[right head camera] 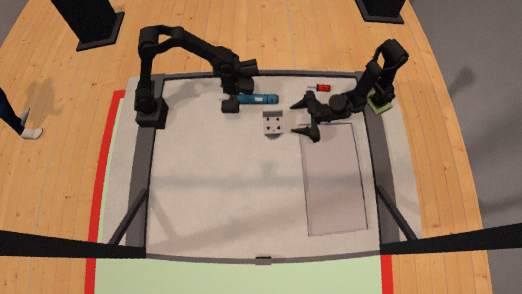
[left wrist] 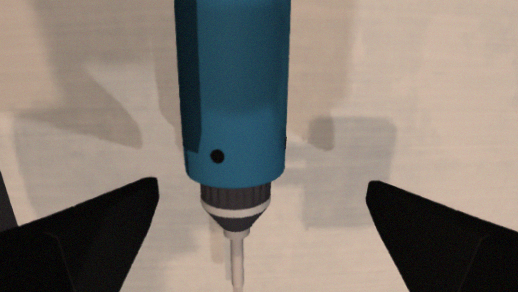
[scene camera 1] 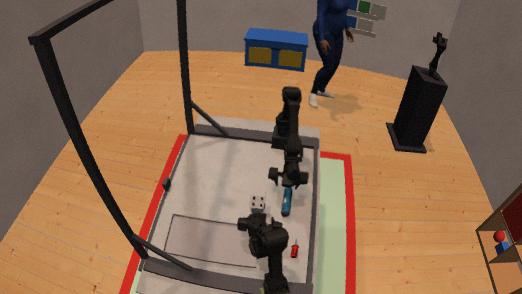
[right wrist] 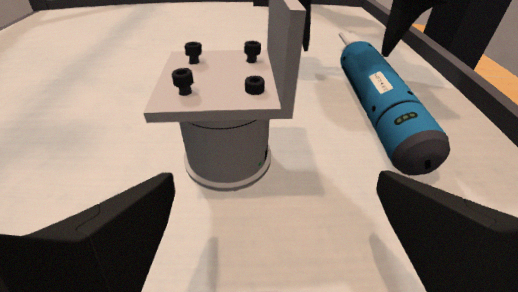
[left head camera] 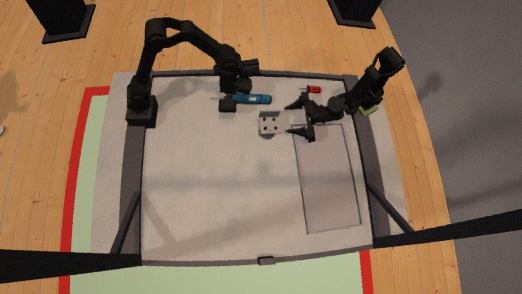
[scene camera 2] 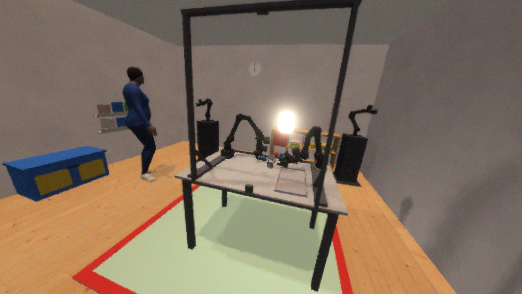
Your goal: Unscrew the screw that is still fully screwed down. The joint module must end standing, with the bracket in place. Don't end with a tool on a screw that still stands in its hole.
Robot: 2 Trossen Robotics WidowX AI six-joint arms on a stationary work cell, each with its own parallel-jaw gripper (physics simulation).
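Places are measured from the left arm's base along level axes (x ahead, y left, z up), in centimetres.
Pixels of known places: left gripper, fingertip midpoint: (right head camera: 234,101) (left wrist: 264,189) (scene camera 1: 286,187) (right wrist: 345,52) (left head camera: 228,100) (scene camera 2: 259,158); right gripper, fingertip midpoint: (right head camera: 290,119) (right wrist: 277,182) (left head camera: 285,119) (scene camera 2: 277,162); left arm's base, link origin: (right head camera: 148,108) (scene camera 1: 282,132) (left head camera: 139,106) (scene camera 2: 227,149); right arm's base, link origin: (right head camera: 378,100) (left head camera: 365,102) (scene camera 2: 319,167).
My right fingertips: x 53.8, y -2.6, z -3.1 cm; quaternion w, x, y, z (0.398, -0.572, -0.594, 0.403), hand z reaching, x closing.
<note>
Ahead of a thing's pixels: the offset from my right fingertips to its middle.
The grey joint module @(dx -6.3, dy -3.0, dz -1.8 cm) (right wrist: 225,152) stands upright, with the L-shaped bracket @(dx -6.3, dy -3.0, dz +3.4 cm) (right wrist: 212,100) (left head camera: 269,125) (right head camera: 273,125) on top. In the right wrist view, three black screws stand raised with shanks showing, and one screw @(dx -4.7, dy -1.1, dz +1.3 cm) (right wrist: 254,85), at the near right, sits with its head down on the plate. The blue electric screwdriver @(dx -15.9, dy +10.1, dz -3.0 cm) (left head camera: 257,99) (right head camera: 262,99) (scene camera 1: 286,202) (left wrist: 235,100) (right wrist: 395,100) lies on the table behind the module. My left gripper (left wrist: 264,189) is open above its chuck end, one finger to each side. My right gripper (right wrist: 277,182) (left head camera: 287,120) (right head camera: 292,119) is open and empty, facing the module from the right.
A small red screwdriver @(dx +12.8, dy +17.0, dz -3.5 cm) (left head camera: 314,89) (right head camera: 324,88) (scene camera 1: 294,250) lies at the back right, behind the right gripper. A shallow framed rectangular tray @(dx +15.9, dy -20.0, dz -4.2 cm) (left head camera: 327,180) (right head camera: 335,180) lies at the front right. A dark rail (left head camera: 200,74) runs along the table's back edge.
</note>
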